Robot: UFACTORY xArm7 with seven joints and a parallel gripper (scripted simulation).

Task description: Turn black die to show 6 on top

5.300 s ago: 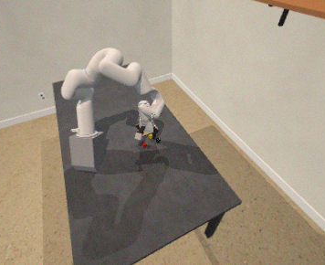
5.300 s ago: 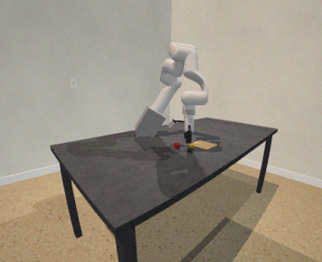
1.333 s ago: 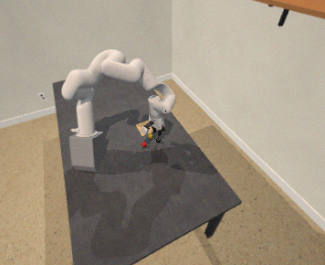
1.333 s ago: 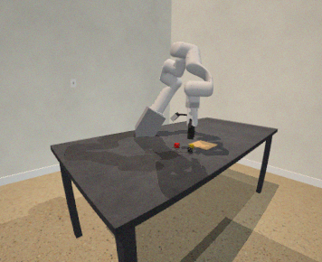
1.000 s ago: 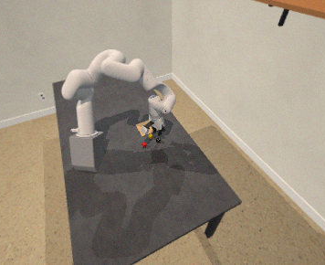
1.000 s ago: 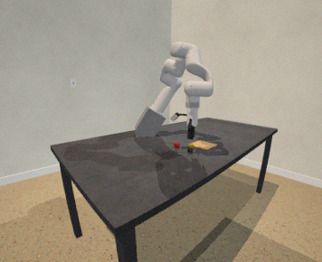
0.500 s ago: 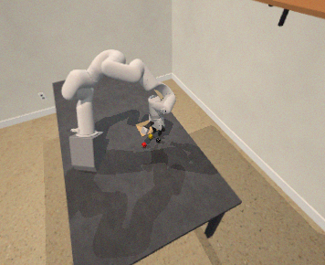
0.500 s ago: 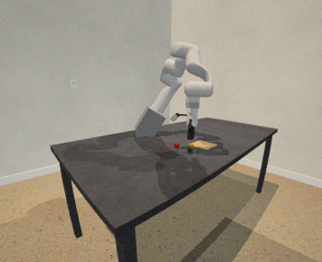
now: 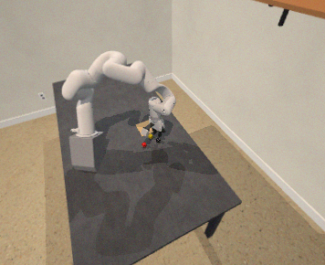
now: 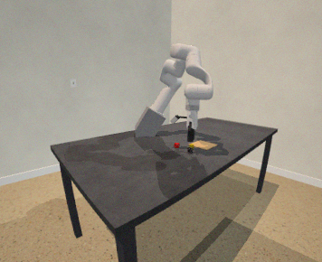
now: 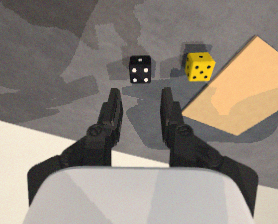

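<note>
My gripper is now 80 mm above the black die. The rest, counted from my hand: yellow die (80 mm below, 50 mm to the left, 50 mm behind); red die (110 mm behind, 80 mm below, 20 mm to the right); mat (160 mm to the left, 90 mm below, 60 mm behind).
</note>
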